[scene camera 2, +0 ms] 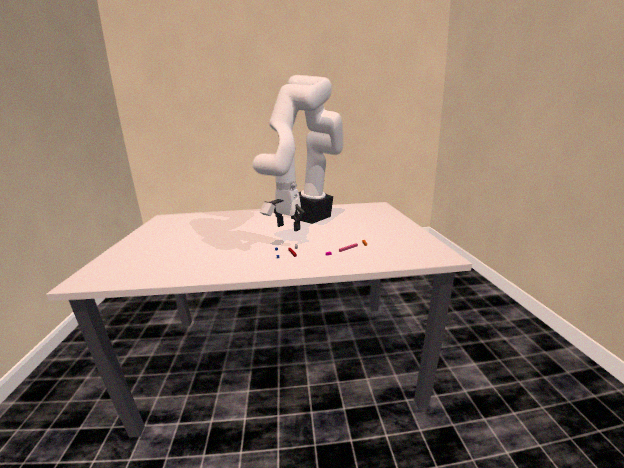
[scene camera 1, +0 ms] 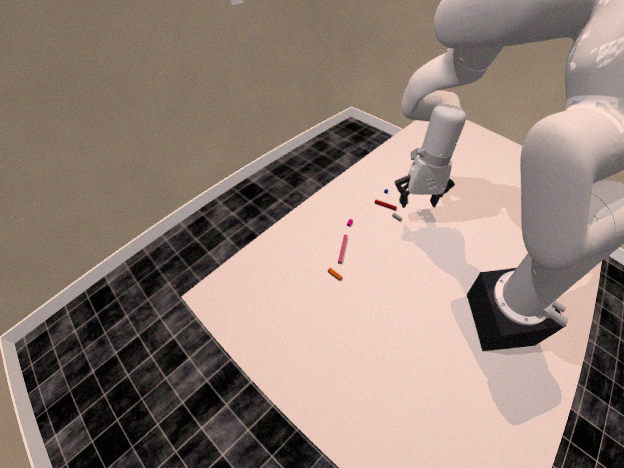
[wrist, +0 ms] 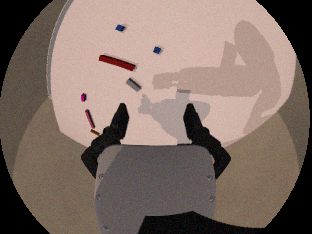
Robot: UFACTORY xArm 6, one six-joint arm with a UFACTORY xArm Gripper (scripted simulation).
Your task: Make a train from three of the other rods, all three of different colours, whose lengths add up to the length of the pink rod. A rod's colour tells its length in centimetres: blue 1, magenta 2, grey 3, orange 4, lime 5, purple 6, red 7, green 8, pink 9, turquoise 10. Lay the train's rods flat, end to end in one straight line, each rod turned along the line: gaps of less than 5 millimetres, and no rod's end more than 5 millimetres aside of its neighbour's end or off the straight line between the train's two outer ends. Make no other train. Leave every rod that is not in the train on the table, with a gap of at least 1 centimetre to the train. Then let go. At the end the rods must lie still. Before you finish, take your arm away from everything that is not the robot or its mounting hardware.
Labels:
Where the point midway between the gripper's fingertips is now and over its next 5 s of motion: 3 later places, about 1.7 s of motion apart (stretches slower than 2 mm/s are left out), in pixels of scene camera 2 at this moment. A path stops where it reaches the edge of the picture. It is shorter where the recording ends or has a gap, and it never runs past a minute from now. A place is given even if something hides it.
My gripper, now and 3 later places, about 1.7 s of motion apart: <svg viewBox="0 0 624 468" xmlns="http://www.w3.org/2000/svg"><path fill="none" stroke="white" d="M288 228L279 232L312 234L348 231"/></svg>

